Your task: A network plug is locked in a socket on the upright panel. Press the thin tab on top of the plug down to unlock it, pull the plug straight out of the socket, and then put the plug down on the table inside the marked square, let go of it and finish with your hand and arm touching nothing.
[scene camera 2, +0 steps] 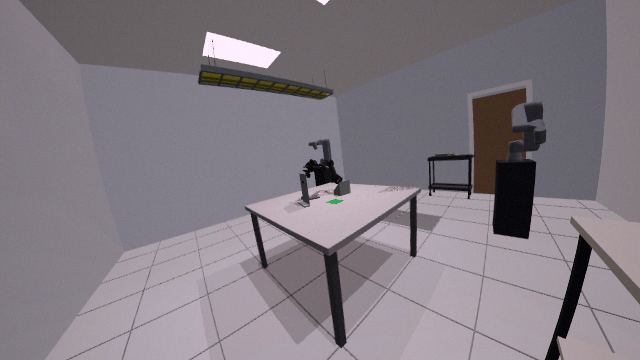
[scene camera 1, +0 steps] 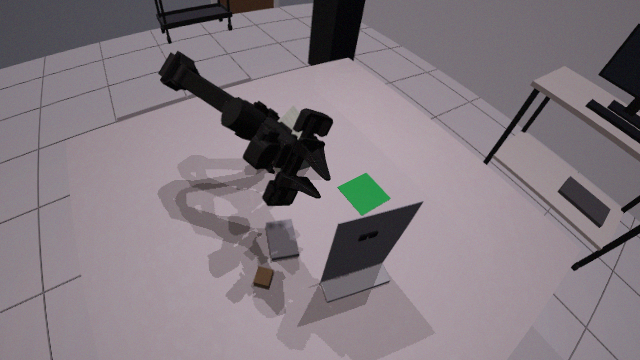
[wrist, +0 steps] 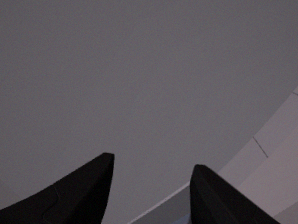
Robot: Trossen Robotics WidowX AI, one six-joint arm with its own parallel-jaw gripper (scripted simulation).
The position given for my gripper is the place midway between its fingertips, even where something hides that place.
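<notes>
Flat grey slab (scene camera 1: 282, 241); out of frame in the wrist view. Upright panel (scene camera 1: 360, 245). Green marked square (scene camera 1: 363, 193). My gripper (scene camera 1: 323, 188), (wrist: 153, 169).
</notes>
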